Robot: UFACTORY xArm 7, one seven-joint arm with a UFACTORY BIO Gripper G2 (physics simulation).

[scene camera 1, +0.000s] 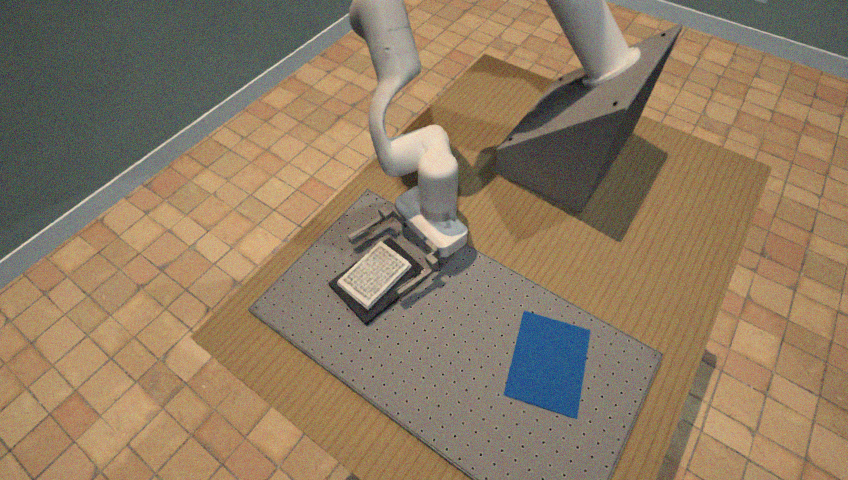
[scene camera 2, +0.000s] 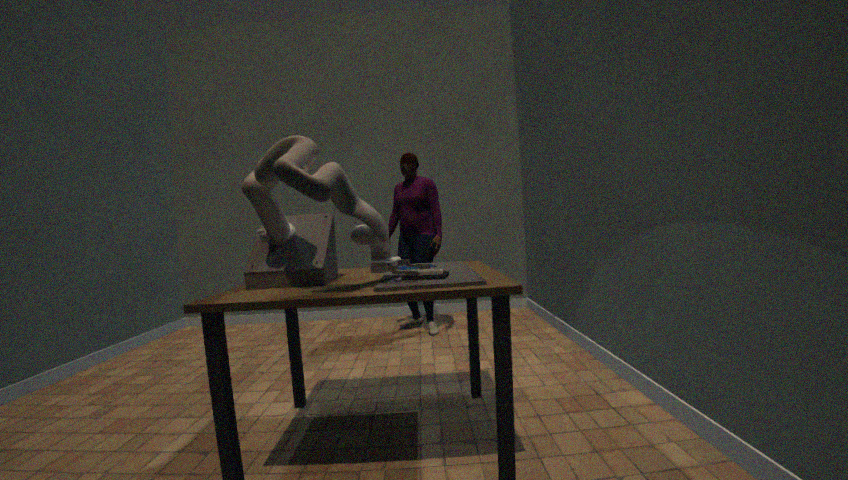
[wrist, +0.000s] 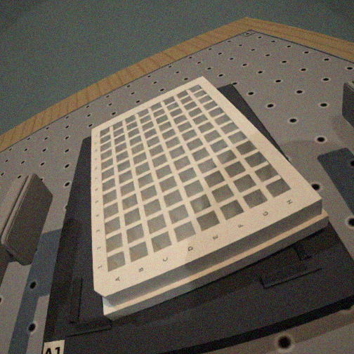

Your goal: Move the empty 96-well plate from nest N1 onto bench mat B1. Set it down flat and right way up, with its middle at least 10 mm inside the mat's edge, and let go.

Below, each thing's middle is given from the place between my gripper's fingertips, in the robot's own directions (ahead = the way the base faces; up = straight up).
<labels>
The white 96-well plate (scene camera 1: 367, 281) is 10 mm ahead of my hand, 10 mm to the left of it and 10 mm below it. The rest, counted from my hand: blue bench mat B1 (scene camera 1: 547, 369) (20 mm ahead, 380 mm to the left, 30 mm below); then black nest N1 (scene camera 1: 389, 297) (10 mm ahead, 10 mm to the left, 30 mm below).
</labels>
